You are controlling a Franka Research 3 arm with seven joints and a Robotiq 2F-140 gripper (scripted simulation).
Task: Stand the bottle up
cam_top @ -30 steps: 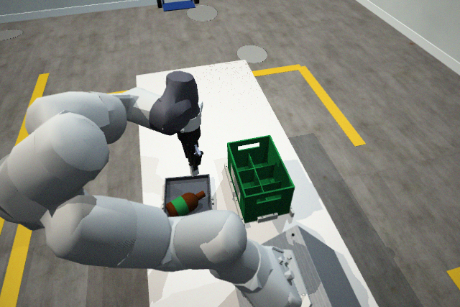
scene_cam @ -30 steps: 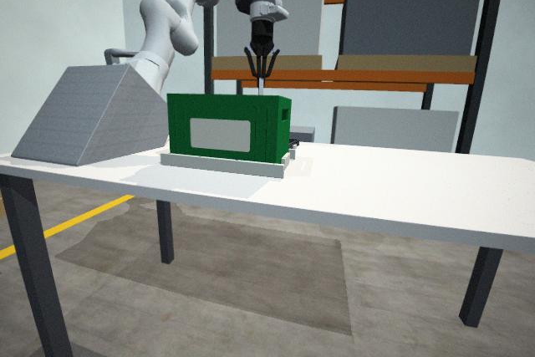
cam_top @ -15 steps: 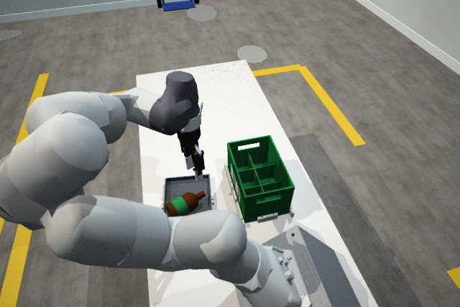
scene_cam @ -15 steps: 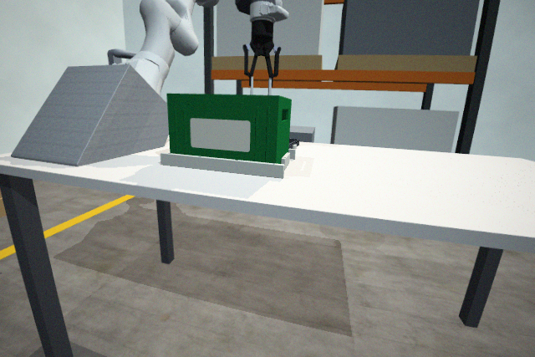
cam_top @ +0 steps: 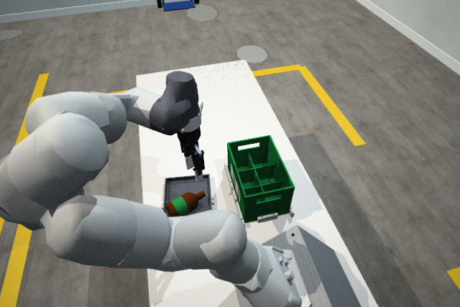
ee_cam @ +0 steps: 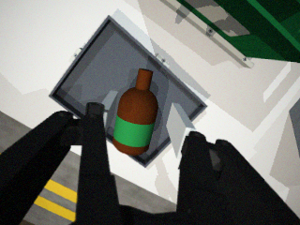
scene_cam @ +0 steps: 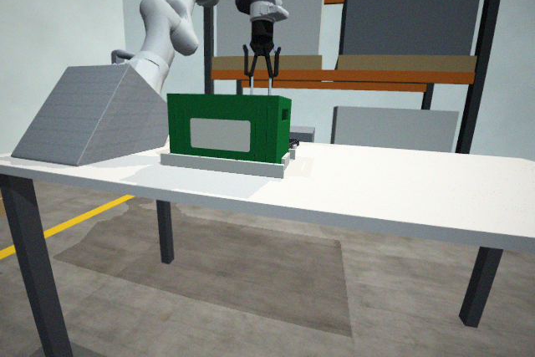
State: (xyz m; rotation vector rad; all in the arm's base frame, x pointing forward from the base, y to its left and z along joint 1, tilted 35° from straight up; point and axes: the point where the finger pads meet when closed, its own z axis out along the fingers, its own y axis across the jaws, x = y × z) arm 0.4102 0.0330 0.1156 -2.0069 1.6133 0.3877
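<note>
The brown bottle is 18 cm below my hand, 5 cm to the left of it and 1 cm behind it. The rest, counted from my hand: grey tray: 21 cm below, 4 cm to the left, 1 cm ahead; then green crate: 24 cm to the right, 13 cm below, 3 cm behind.
</note>
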